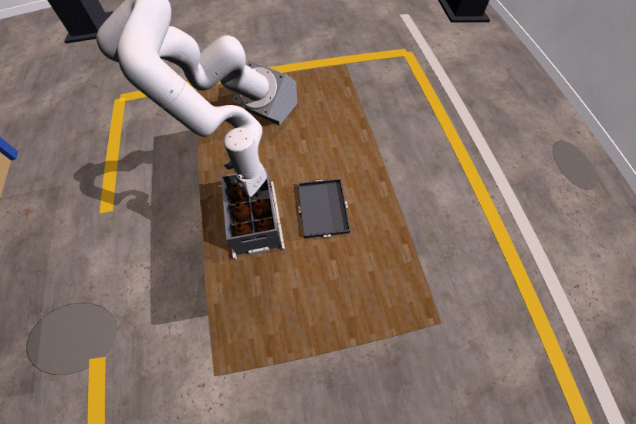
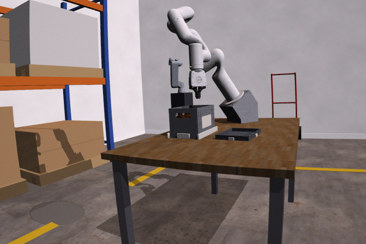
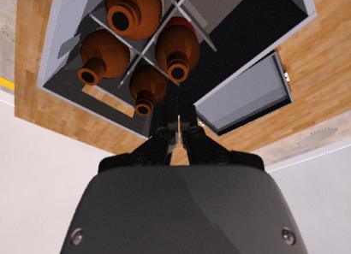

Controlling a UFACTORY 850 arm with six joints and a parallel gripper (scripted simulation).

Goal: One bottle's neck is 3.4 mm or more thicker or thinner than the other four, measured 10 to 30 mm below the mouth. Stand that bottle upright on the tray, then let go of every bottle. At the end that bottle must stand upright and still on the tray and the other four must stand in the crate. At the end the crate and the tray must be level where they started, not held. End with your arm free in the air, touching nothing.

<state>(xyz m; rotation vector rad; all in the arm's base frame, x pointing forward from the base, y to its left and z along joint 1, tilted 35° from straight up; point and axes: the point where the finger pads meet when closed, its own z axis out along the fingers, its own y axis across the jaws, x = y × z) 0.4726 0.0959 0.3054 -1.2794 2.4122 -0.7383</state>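
The bottle is 16 cm below my hand, 9 cm ahead of it and 8 cm to the right of it. From my hand the other things lie so: grey divided crate (16 cm below, 4 cm to the right); then grey tray (25 cm to the left, 23 cm below, 2 cm behind).
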